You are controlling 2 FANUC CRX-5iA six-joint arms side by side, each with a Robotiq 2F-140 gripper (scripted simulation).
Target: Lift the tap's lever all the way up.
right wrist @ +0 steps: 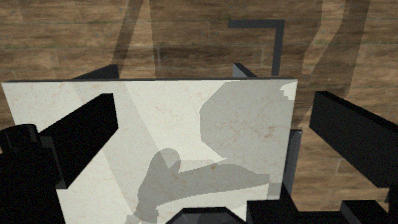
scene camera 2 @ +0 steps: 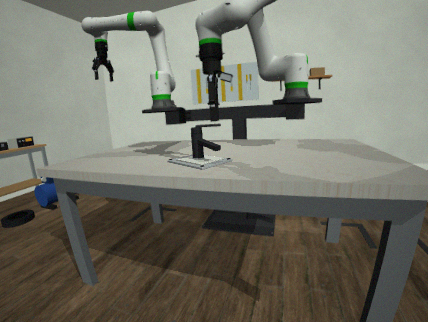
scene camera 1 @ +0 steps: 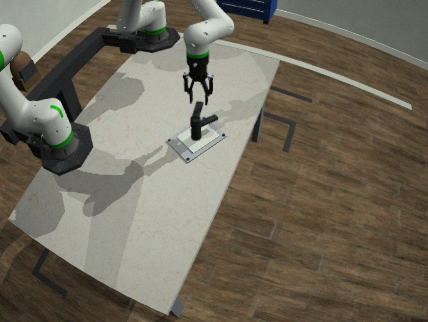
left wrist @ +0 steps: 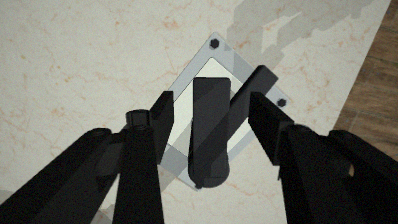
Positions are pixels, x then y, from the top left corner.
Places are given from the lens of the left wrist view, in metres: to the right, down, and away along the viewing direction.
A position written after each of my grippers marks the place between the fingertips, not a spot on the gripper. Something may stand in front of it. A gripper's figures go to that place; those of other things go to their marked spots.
my left gripper point(left wrist: 211, 106): 0.01, 0.00, 0.17
flat lever point(left wrist: 211, 95): 0.01, -0.01, 0.18
